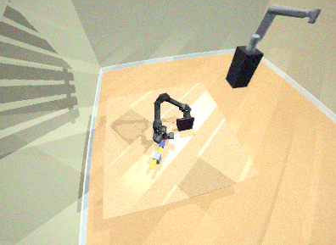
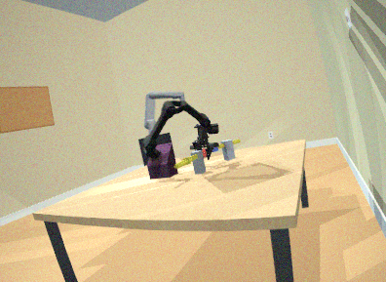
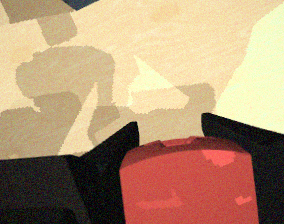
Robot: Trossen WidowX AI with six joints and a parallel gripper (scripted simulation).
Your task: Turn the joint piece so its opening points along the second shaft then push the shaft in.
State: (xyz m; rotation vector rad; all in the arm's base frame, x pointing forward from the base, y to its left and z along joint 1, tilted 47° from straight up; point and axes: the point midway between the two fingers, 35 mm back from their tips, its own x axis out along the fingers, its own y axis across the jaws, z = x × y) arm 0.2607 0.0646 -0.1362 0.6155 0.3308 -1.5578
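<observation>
My gripper tip is now 40 mm below the red joint piece and 20 mm to the right of it.
</observation>
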